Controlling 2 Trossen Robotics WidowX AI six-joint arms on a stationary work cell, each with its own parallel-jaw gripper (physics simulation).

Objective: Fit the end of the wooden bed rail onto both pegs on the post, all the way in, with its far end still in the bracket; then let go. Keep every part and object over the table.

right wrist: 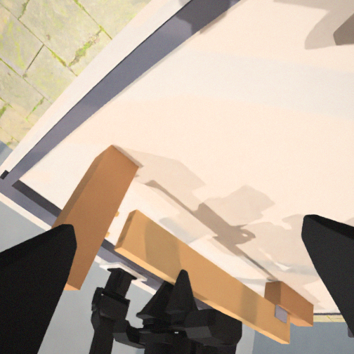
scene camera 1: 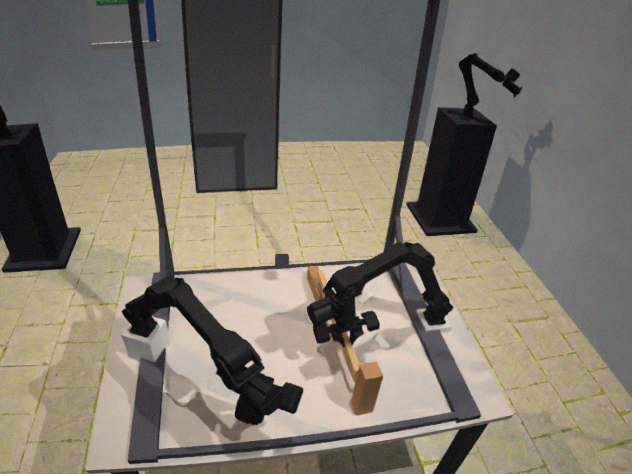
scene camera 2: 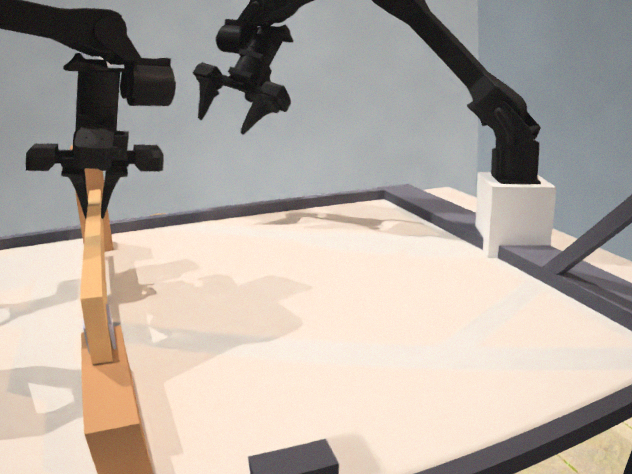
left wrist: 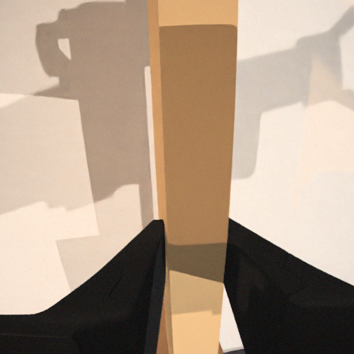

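Pixels of known places: left gripper, fingertip midpoint: (scene camera 1: pixel 347 345); right gripper, fingertip midpoint: (scene camera 1: pixel 282 395) (scene camera 2: pixel 220 126); left arm's base, origin of the base link: (scene camera 1: pixel 434 318); right arm's base, origin of the base link: (scene camera 1: pixel 143 327) (scene camera 2: pixel 515 179).
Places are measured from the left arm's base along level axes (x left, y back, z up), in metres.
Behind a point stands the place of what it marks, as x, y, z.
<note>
The wooden rail (scene camera 1: pixel 350 357) {0.187, -0.361, 0.084} (scene camera 2: pixel 93 275) {-0.152, -0.377, 0.086} (left wrist: pixel 197 140) (right wrist: pixel 210 280) is raised above the table. My left gripper (scene camera 2: pixel 94 211) {0.129, -0.355, 0.067} (left wrist: pixel 189 229) is shut on it, one finger on each side. The post (scene camera 1: pixel 367 390) {0.315, -0.346, 0.099} (right wrist: pixel 102 200) stands upright. In the right wrist view two small pegs (right wrist: pixel 117 214) (right wrist: pixel 107 233) show on its face, with a gap between them and the rail end. The rail's far end is at the grey bracket (scene camera 2: pixel 112 331) {-0.178, -0.387, 0.042} (right wrist: pixel 281 313) on the other post (scene camera 2: pixel 109 397) {-0.254, -0.382, 0.024} (right wrist: pixel 290 302); how deep it sits is unclear. My right gripper (scene camera 2: pixel 221 125) {0.336, -0.576, 0.155} (right wrist: pixel 189 231) is open and empty, high and apart from the rail.
A dark frame bar (scene camera 1: pixel 306 437) {0.373, -0.515, -0.006} (right wrist: pixel 100 102) runs along the table edge. A small dark block (scene camera 1: pixel 281 260) {-0.352, -0.497, 0.016} (scene camera 2: pixel 293 459) {-0.365, -0.495, 0.030} is at the far edge in scene camera 1. The right arm stands on a white block (scene camera 1: pixel 145 344) {0.070, -0.954, 0.073} (scene camera 2: pixel 515 214) {-0.030, -0.934, 0.041}. Frame uprights rise on both sides.
</note>
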